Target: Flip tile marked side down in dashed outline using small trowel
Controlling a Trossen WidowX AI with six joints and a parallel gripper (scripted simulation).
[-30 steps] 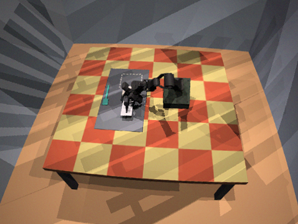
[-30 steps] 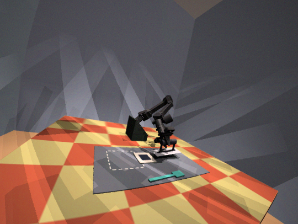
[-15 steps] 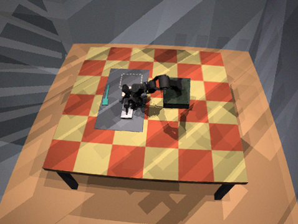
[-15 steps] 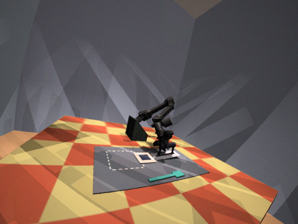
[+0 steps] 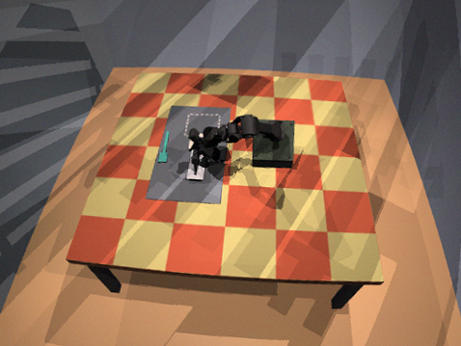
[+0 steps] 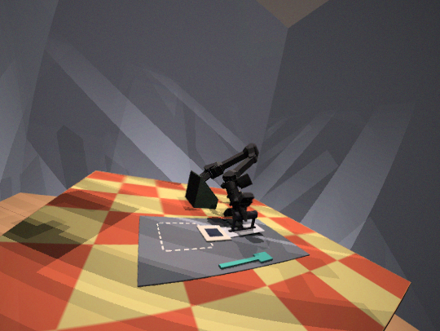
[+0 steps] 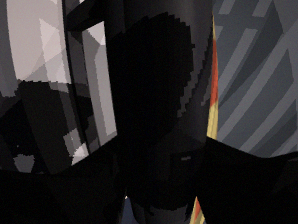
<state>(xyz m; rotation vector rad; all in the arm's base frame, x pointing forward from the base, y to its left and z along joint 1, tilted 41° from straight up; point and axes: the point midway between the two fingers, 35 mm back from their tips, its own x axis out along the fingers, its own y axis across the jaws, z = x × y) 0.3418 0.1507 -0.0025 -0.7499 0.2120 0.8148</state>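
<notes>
Right now the grey mat is 2 cm ahead of my gripper tip, 8 cm to the right of it and 8 cm below it. The rest, counted from my gripper tip: teal trowel (16 cm ahead, 5 cm to the right, 5 cm below); tile (1 cm behind, 13 cm to the right, 5 cm below).
</notes>
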